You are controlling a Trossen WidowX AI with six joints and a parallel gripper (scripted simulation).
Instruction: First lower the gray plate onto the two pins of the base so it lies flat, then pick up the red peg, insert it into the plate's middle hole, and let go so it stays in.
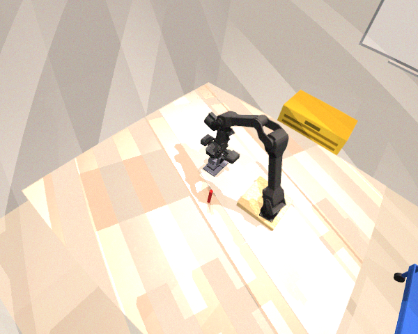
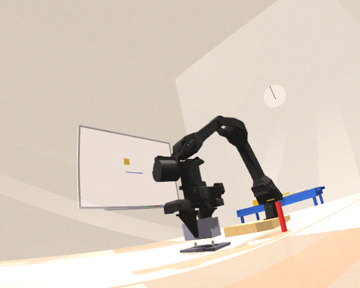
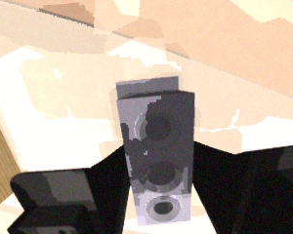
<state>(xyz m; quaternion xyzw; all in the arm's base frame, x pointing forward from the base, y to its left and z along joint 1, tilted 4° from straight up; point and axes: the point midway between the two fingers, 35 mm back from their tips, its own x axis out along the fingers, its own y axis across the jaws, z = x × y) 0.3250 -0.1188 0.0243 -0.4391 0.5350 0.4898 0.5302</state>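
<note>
Right now my gripper tip is 3 cm above the dark base. Round my gripper tip: gray plate: 3 cm above; red peg: 8 cm behind, 20 cm to the left.
</note>
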